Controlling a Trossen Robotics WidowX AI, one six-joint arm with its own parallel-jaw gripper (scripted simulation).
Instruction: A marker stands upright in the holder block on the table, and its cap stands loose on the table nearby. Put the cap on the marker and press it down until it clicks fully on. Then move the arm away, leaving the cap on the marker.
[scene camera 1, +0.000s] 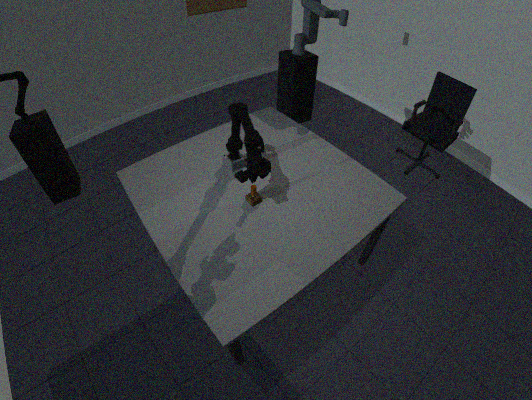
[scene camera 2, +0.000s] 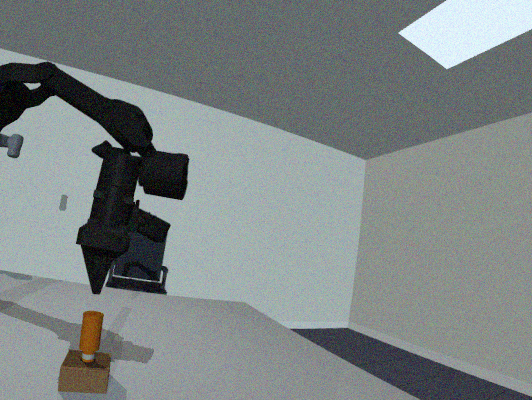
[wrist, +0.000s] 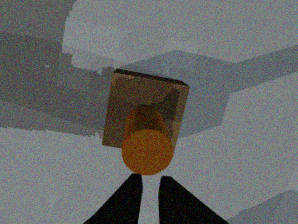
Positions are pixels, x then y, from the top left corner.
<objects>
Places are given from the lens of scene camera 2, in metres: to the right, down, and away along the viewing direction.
my gripper (scene camera 2: 96, 293): -0.25, 0.14, 0.38
orange cap (scene camera 2: 92, 321): -0.24, 0.17, 0.36
</objects>
